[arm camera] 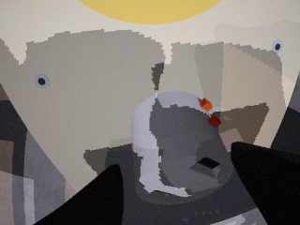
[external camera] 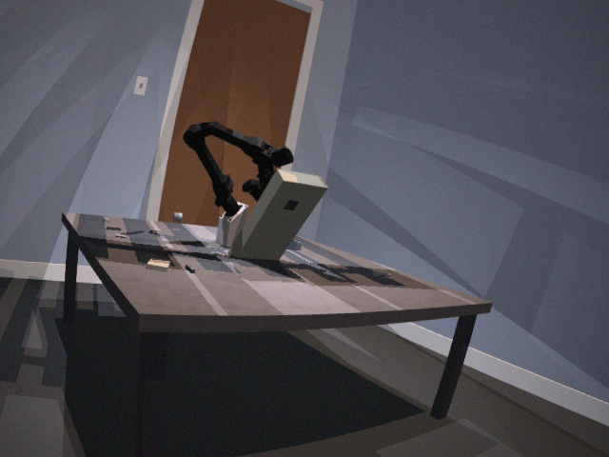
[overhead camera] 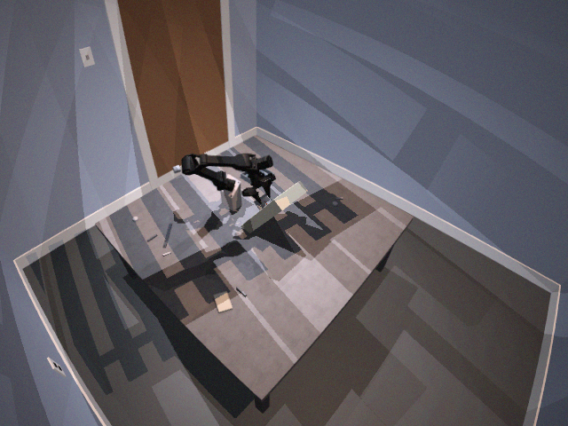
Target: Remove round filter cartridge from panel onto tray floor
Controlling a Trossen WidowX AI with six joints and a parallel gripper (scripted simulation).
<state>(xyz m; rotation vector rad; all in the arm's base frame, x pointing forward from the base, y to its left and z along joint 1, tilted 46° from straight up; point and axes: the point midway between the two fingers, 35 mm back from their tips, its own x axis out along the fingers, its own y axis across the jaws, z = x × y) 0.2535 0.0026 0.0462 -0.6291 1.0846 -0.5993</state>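
The service panel lies 50 mm ahead of my gripper tip, 20 mm below it and 10 mm to the right of it. From my gripper tip the other things lie so: pale flat card 490 mm to the right, 170 mm below, 120 mm ahead; then filter cartridge right at my gripper tip; then blue-grey tray 320 mm to the left, 290 mm behind, 170 mm below.
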